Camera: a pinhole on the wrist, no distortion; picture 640 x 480 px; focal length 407.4 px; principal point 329.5 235.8 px. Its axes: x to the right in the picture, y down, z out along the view. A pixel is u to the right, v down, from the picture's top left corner.
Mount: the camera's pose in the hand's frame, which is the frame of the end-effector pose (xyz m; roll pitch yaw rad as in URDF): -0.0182 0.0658 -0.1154 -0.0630 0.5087 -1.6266
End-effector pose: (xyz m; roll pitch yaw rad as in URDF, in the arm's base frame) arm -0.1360 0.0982 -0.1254 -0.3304 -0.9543 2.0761
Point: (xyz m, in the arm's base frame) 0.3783 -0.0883 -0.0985
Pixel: 558.9 81.6
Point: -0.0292 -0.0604 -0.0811
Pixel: 313.9 147.4
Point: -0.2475 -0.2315 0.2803
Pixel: 61.3 378.1
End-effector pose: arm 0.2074 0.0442 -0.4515 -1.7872 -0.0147 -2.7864
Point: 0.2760 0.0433 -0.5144
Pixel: 142.0 72.6
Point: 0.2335 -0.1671 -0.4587
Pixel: 244.0 299.8
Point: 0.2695 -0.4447 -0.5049
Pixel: 191.8 305.3
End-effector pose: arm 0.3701 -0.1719 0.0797 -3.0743 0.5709 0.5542
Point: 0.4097 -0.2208 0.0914
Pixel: 123.2 297.7
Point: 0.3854 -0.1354 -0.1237
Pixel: 226.2 442.8
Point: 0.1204 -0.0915 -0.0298
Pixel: 403.5 156.7
